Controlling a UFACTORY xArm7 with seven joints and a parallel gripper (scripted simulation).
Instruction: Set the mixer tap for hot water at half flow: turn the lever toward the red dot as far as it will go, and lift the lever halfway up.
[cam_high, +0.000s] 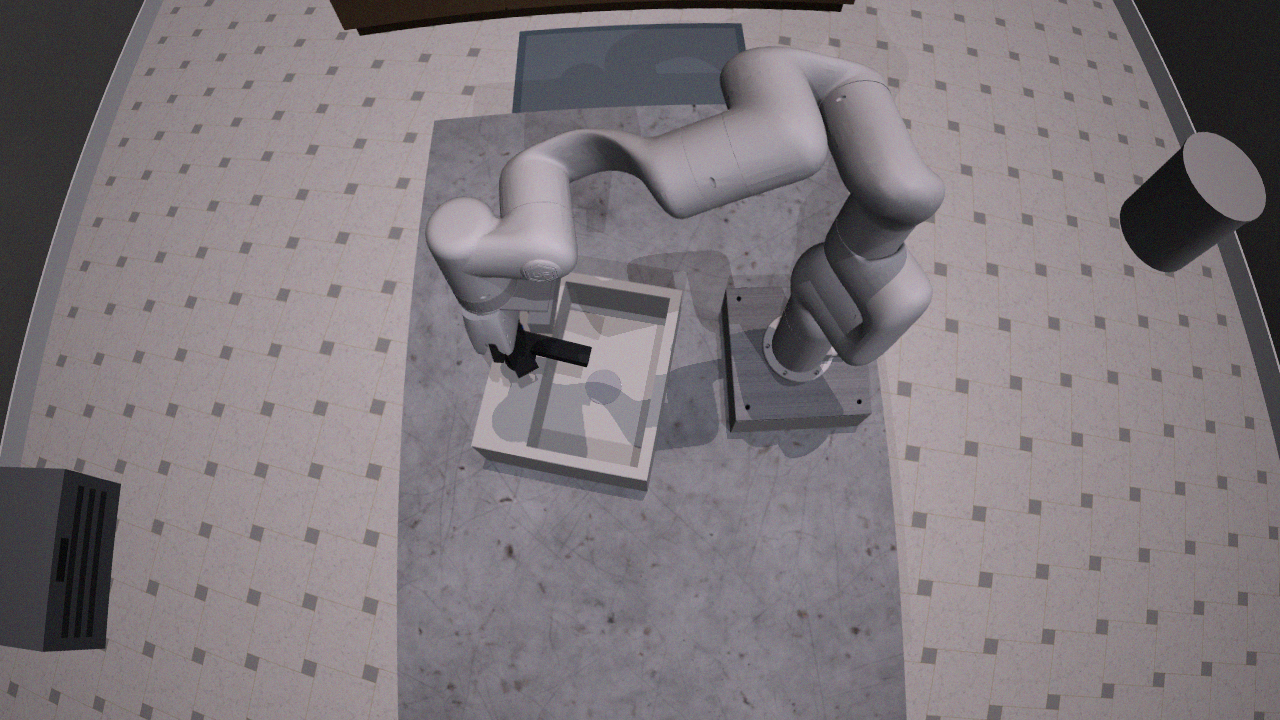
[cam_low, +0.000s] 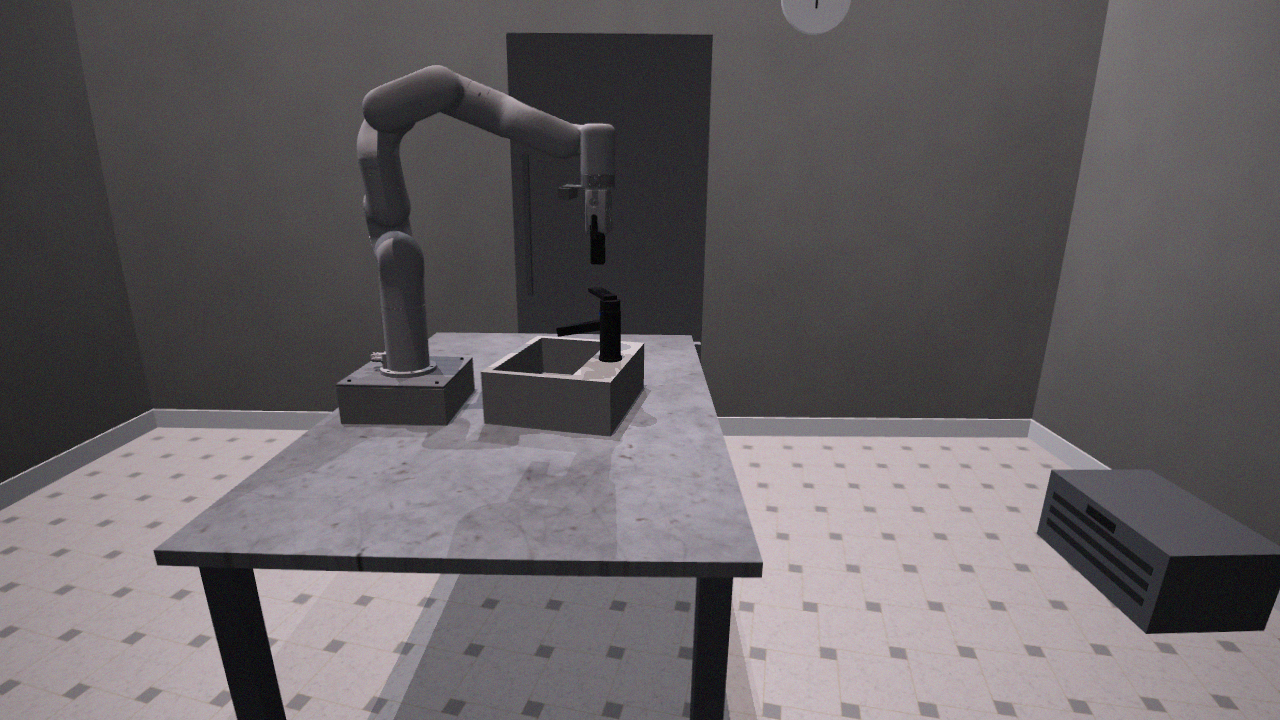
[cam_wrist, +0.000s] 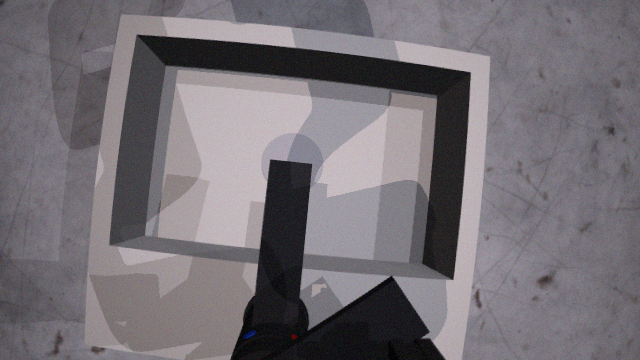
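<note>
Right now my hand is 9 cm above the lever, 2 cm to the left of it and 1 cm short of it. Also, from my hand: black mixer tap 13 cm below, 4 cm to the right, 2 cm ahead; grey sink block 32 cm below, 8 cm behind, 3 cm to the right.
</note>
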